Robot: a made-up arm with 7 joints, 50 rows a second.
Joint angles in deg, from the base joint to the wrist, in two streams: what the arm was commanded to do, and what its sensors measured. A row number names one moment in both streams.
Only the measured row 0 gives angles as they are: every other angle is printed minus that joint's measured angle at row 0.
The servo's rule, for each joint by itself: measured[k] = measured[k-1] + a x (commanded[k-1-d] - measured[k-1]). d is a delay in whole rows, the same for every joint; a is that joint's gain. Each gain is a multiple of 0.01, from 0.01 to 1. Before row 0 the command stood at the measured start. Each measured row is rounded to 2 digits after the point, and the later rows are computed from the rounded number. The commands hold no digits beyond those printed.
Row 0, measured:
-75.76, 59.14, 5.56, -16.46, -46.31, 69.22, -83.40
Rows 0 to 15, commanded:
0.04, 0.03, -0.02, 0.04, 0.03, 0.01, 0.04
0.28, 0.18, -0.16, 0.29, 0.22, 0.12, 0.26
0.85, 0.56, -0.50, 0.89, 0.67, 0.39, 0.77
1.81, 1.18, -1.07, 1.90, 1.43, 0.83, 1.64
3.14, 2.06, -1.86, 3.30, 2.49, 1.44, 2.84
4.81, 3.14, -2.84, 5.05, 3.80, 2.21, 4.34
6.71, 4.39, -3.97, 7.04, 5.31, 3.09, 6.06
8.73, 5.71, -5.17, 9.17, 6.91, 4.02, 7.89
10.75, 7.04, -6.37, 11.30, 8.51, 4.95, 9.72
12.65, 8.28, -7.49, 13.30, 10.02, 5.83, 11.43
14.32, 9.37, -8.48, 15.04, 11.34, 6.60, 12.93
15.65, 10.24, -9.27, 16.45, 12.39, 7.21, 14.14
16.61, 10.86, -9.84, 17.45, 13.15, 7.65, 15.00
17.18, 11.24, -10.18, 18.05, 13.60, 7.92, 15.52
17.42, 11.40, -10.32, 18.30, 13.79, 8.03, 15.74
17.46, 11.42, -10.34, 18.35, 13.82, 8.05, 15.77
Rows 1 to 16, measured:
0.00, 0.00, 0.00, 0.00, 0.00, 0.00, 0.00
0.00, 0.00, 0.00, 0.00, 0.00, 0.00, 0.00
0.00, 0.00, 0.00, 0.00, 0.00, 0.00, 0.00
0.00, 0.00, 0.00, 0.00, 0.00, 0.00, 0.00
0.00, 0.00, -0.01, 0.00, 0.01, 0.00, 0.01
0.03, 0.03, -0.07, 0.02, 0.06, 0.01, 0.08
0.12, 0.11, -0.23, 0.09, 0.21, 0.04, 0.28
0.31, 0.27, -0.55, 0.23, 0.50, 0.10, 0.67
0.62, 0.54, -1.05, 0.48, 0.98, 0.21, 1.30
1.08, 0.93, -1.73, 0.85, 1.66, 0.37, 2.18
1.70, 1.45, -2.58, 1.35, 2.54, 0.59, 3.31
2.47, 2.09, -3.56, 1.98, 3.59, 0.86, 4.64
3.38, 2.83, -4.63, 2.73, 4.77, 1.19, 6.11
4.40, 3.65, -5.72, 3.58, 6.03, 1.56, 7.65
5.49, 4.51, -6.77, 4.50, 7.30, 1.96, 9.18
6.61, 5.37, -7.72, 5.46, 8.52, 2.38, 10.62
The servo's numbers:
d 4
a 0.11 0.15 0.38 0.08 0.24 0.08 0.29

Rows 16 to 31, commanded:
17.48, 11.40, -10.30, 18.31, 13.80, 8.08, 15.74
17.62, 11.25, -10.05, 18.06, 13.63, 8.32, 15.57
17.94, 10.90, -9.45, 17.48, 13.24, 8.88, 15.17
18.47, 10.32, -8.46, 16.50, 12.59, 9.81, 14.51
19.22, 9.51, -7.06, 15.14, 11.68, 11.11, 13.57
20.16, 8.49, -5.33, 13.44, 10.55, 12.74, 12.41
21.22, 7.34, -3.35, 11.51, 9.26, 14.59, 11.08
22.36, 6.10, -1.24, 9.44, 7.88, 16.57, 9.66
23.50, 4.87, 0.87, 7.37, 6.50, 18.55, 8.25
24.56, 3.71, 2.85, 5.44, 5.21, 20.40, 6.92
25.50, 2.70, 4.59, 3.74, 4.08, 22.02, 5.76
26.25, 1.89, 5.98, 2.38, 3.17, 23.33, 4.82
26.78, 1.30, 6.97, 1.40, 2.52, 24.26, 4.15
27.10, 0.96, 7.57, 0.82, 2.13, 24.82, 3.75
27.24, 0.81, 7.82, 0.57, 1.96, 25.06, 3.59
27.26, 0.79, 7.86, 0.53, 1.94, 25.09, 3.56
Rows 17 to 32, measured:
7.71, 6.19, -8.53, 6.42, 9.63, 2.80, 11.89
8.75, 6.95, -9.16, 7.35, 10.58, 3.21, 12.94
9.70, 7.62, -9.60, 8.23, 11.35, 3.60, 13.75
10.55, 8.19, -9.88, 9.04, 11.94, 3.96, 14.34
11.31, 8.67, -10.04, 9.78, 12.39, 4.29, 14.75
12.00, 9.06, -10.04, 10.44, 12.69, 4.61, 14.99
12.65, 9.34, -9.82, 11.00, 12.82, 4.95, 15.04
13.29, 9.49, -9.30, 11.44, 12.76, 5.34, 14.89
13.94, 9.49, -8.45, 11.74, 12.50, 5.80, 14.51
14.62, 9.34, -7.26, 11.88, 12.03, 6.36, 13.90
15.35, 9.04, -5.77, 11.85, 11.37, 7.02, 13.08
16.12, 8.60, -4.05, 11.66, 10.53, 7.78, 12.09
16.93, 8.04, -2.18, 11.32, 9.56, 8.64, 10.98
17.77, 7.39, -0.27, 10.85, 8.52, 9.58, 9.80
18.62, 6.69, 1.58, 10.28, 7.45, 10.58, 8.63
19.46, 5.97, 3.25, 9.65, 6.42, 11.60, 7.53

